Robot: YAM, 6 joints.
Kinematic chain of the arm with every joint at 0, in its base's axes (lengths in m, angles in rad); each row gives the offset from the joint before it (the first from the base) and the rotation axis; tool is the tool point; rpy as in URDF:
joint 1: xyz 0 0 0.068 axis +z
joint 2: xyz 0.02 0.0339 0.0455 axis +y
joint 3: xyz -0.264 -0.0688 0 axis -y
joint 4: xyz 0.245 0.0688 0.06 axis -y
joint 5: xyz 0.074 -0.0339 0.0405 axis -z
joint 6: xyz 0.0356 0 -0.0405 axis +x
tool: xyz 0 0 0 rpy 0 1.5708 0
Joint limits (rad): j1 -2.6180..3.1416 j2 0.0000..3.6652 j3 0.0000..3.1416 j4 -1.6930..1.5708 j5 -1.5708..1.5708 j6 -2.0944..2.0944
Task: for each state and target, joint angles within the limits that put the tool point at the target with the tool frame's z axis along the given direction. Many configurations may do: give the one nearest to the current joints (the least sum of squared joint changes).
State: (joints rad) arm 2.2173 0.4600 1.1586 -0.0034 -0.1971 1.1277
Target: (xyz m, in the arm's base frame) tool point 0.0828 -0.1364 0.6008 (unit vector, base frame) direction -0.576 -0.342 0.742
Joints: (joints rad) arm 2.2646 0.5482 1.7463 0.2317 -0.7232 1.1277
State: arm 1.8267 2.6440 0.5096 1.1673 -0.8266 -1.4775
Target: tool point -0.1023 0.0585 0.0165 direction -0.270 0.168 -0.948
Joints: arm 2.6261 1.7677 0.0018 0.5185 0.0131 -1.4775
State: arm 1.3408 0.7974 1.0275 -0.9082 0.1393 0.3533
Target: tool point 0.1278 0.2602 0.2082 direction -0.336 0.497 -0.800
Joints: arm 1.0480 1.5503 1.0271 -0.7301 -0.5696 0.3533
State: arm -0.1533 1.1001 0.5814 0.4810 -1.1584 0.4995
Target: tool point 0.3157 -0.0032 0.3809 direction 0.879 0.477 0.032
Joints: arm -0.0708 1.3378 1.1237 0.2520 -0.5677 0.4995
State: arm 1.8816 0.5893 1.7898 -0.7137 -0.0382 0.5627
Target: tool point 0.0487 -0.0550 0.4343 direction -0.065 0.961 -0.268
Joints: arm 2.0902 0.4080 1.5437 -1.4356 0.4342 0.5627
